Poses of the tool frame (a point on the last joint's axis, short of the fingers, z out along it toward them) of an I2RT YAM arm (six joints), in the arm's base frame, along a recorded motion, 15 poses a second.
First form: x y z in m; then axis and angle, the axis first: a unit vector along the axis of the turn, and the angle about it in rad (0 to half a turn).
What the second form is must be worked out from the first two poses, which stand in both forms.
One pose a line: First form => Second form
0.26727 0.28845 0.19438 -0.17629 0.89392 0.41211 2.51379 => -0.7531 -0.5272 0.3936 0.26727; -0.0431 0.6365 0.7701 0.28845; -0.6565 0.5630 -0.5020 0.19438; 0 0 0 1
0.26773 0.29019 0.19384 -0.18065 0.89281 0.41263 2.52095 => -0.7543 -0.5325 0.3840 0.26773; -0.0525 0.6320 0.7731 0.29019; -0.6544 0.5630 -0.5047 0.19384; 0 0 0 1
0.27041 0.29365 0.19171 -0.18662 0.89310 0.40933 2.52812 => -0.7544 -0.5386 0.3753 0.27041; -0.0673 0.6321 0.7719 0.29365; -0.6530 0.5570 -0.5131 0.19171; 0 0 0 1
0.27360 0.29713 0.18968 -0.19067 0.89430 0.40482 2.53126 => -0.7533 -0.5423 0.3721 0.27360; -0.0782 0.6357 0.7680 0.29713; -0.6530 0.5494 -0.5213 0.18968; 0 0 0 1
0.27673 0.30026 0.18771 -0.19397 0.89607 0.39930 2.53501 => -0.7531 -0.5442 0.3697 0.27673; -0.0890 0.6410 0.7623 0.30026; -0.6519 0.5412 -0.5312 0.18771; 0 0 0 1
